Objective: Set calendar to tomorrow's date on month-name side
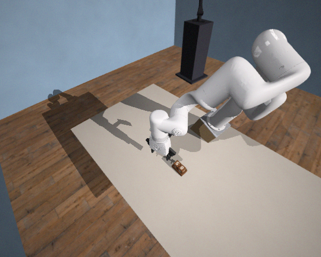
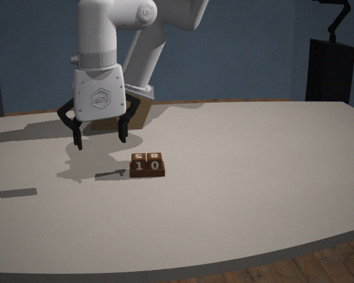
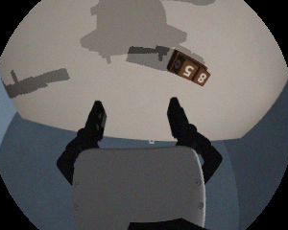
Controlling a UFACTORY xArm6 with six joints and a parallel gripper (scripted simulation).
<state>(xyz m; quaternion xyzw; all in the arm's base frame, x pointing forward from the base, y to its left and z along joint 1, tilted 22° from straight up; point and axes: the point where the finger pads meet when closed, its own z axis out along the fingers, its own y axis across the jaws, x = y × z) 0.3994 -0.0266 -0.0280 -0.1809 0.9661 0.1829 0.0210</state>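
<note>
The brown digit cube is 60 mm behind my hand, 70 mm to the left of it and 80 mm below it. The rest, counted from my hand: brown cube 60 mm behind, 110 mm to the left, 80 mm below; then brown calendar tray 60 mm behind, 90 mm to the left, 100 mm below.
</note>
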